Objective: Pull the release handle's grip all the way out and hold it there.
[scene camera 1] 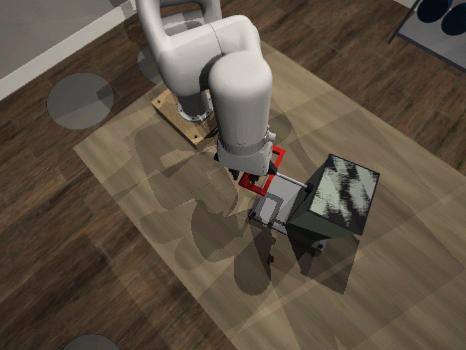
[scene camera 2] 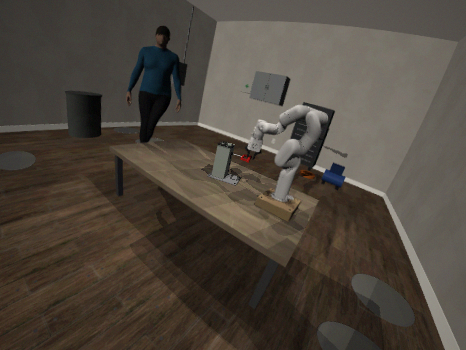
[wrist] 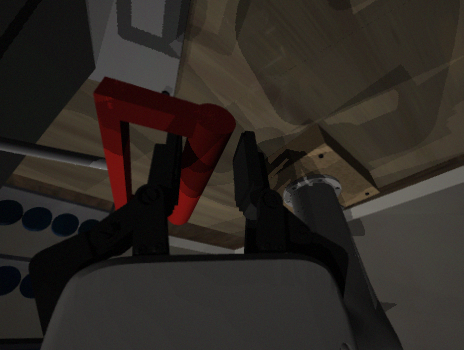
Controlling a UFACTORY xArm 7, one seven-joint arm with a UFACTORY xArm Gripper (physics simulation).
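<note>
The release handle is a red frame [scene camera 1: 256, 190] [scene camera 2: 246, 158] [wrist: 145, 102] with a thick round grip bar [wrist: 205, 155]. A length of metal rod [scene camera 1: 292, 180] [wrist: 60, 156] shows between the frame and the tall grey-green box [scene camera 1: 345, 192] [scene camera 2: 222, 162] [wrist: 45, 85]. My gripper [scene camera 1: 244, 176] [scene camera 2: 252, 154] [wrist: 210, 142] is around the grip bar: one finger is inside the frame's opening, the other outside. It is open; a gap shows between the bar and the outer finger. In scene camera 1 the hand hides part of the frame.
The box stands on a light base plate [scene camera 1: 287, 195] on the wooden table [scene camera 1: 400, 280] [scene camera 2: 175, 172]. The arm's wooden mounting block [scene camera 1: 172, 122] [scene camera 2: 275, 205] [wrist: 345, 165] is near the table's end. A person [scene camera 2: 159, 70] stands behind the table.
</note>
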